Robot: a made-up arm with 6 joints. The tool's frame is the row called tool. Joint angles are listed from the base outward.
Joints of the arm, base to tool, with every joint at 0 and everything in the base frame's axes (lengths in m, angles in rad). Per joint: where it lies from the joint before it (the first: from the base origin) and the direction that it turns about. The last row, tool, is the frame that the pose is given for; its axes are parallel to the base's.
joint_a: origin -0.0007 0.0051 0.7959 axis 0 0 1
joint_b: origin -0.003 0.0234 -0.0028 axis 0 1 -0.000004
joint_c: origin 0.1 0.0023 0.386 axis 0 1 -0.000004
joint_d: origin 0.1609 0.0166 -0.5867 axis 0 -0.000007 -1
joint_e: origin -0.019 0.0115 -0.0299 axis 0 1 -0.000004
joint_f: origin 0.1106 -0.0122 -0.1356 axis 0 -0.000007 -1
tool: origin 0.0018 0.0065 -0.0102
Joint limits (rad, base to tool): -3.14..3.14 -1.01..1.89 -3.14..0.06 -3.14..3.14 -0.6..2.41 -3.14..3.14
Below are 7 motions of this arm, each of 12 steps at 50 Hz.
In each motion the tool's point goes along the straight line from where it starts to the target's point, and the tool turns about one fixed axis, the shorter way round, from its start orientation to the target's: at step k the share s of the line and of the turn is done. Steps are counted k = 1, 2, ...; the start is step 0. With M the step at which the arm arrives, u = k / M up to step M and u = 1 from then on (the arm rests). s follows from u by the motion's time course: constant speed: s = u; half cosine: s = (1 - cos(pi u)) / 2; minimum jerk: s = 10 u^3 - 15 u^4 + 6 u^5.
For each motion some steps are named. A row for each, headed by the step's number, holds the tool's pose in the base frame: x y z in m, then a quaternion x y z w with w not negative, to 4 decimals.
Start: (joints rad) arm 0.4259 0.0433 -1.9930 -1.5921 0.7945 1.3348
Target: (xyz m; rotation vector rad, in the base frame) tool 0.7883 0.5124 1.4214 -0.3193 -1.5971 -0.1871
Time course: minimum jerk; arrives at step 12
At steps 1, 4, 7, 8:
1: 0.7266 0.3375 1.6214 -0.1516 -0.7830 -0.1303 0.5890
4: 0.7393 0.3735 1.5802 -0.1499 -0.7694 -0.1208 0.6091
7: 0.7668 0.4515 1.4911 -0.1459 -0.7382 -0.0999 0.6510
8: 0.7753 0.4755 1.4636 -0.1445 -0.7280 -0.0934 0.6636

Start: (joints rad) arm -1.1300 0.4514 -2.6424 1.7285 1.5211 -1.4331
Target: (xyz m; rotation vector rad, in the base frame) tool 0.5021 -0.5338 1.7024 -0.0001 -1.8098 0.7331
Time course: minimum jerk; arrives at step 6
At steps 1, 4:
1: 0.4951 -0.5763 1.6739 0.0035 -0.7607 0.3044 0.5733
4: 0.5006 -0.5431 1.6962 0.0007 -0.7663 0.3096 0.5630

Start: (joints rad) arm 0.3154 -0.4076 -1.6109 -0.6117 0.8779 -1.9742
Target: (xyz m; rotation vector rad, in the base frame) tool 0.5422 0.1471 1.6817 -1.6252 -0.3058 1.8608
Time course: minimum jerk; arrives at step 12
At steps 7, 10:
7: 0.5515 0.1637 1.6627 -0.6059 -0.1202 0.7216 0.3128
10: 0.5432 0.1488 1.6798 -0.6172 -0.1168 0.7095 0.3196

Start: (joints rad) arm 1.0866 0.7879 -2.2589 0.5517 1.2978 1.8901
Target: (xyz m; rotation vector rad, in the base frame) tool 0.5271 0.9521 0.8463 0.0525 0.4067 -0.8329
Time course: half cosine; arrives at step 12
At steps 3, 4, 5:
3: 0.4379 1.0244 0.9495 0.0934 0.2507 -0.4187 0.8678
4: 0.4487 1.0156 0.9370 0.0851 0.2442 -0.4168 0.8714
5: 0.4613 1.0054 0.9224 0.0756 0.2366 -0.4146 0.8755

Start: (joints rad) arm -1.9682 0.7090 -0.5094 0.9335 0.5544 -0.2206
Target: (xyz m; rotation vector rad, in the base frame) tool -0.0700 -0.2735 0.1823 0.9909 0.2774 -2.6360
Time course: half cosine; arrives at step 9
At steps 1, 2, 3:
1: -0.0836 -0.3138 0.2045 0.3291 0.0807 -0.9210 0.1922
2: -0.0824 -0.3102 0.2025 0.3306 0.0821 -0.9210 0.1889
3: -0.0805 -0.3046 0.1995 0.3330 0.0844 -0.9210 0.1839

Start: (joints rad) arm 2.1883 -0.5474 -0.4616 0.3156 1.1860 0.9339
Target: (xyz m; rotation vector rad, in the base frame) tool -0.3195 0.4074 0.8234 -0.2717 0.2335 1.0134
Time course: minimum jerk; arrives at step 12
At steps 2, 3, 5, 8, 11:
2: -0.3926 0.4251 0.8079 -0.0875 0.1397 0.5181 0.8393
3: -0.3875 0.4239 0.8090 -0.0904 0.1377 0.5156 0.8408
5: -0.3690 0.4194 0.8129 -0.1010 0.1305 0.5069 0.8461
8: -0.3354 0.4113 0.8200 -0.1203 0.1174 0.4905 0.8550
11: -0.3199 0.4075 0.8233 -0.1292 0.1114 0.4829 0.8589

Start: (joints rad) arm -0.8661 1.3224 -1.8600 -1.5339 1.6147 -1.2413
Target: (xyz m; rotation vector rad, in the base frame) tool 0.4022 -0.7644 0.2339 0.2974 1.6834 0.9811
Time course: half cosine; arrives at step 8
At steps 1, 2, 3, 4, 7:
1: 0.4777 -0.7569 0.2536 0.0232 0.7136 0.4381 0.5462
2: 0.4692 -0.7578 0.2514 0.0348 0.7138 0.4357 0.5472
3: 0.4564 -0.7590 0.2481 0.0521 0.7139 0.4321 0.5486
4: 0.4414 -0.7605 0.2442 0.0725 0.7138 0.4276 0.5500
7: 0.4052 -0.7641 0.2347 0.1217 0.7121 0.4159 0.5523

